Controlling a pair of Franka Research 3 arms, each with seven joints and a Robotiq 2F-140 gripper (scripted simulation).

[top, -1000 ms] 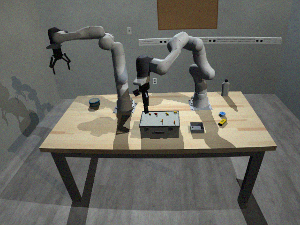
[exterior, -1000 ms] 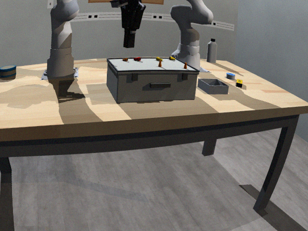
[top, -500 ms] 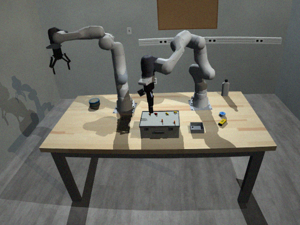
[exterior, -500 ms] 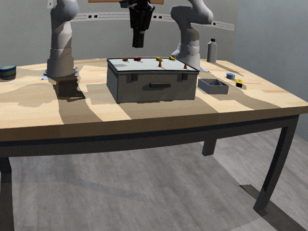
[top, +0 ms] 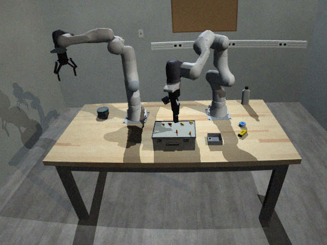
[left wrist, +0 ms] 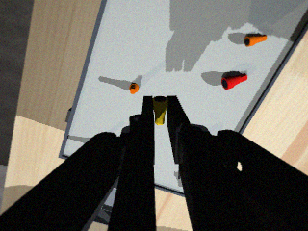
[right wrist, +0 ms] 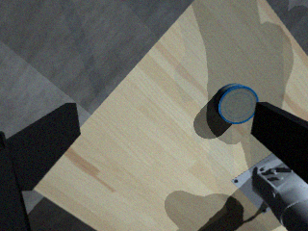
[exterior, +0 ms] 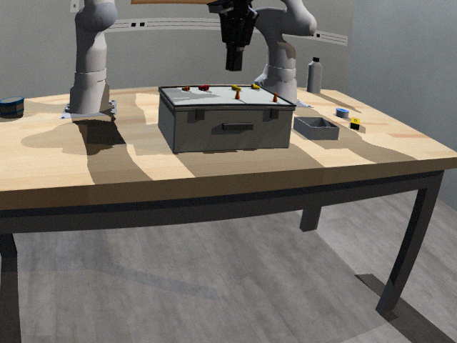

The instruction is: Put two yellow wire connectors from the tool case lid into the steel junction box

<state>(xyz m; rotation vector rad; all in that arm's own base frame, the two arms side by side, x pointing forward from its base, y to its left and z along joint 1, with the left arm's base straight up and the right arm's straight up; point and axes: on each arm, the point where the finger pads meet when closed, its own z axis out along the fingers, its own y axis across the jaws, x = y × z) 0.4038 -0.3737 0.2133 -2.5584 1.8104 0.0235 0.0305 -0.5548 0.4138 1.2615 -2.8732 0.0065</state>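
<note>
Now: the grey tool case 2 cm behind my left hand, 1 cm to the right of it and 13 cm below it. From my left hand the other things lie so: red wire connector: 8 cm behind, 4 cm to the right, 10 cm below; then grey bottle: 58 cm behind, 67 cm to the left, 10 cm below.
</note>
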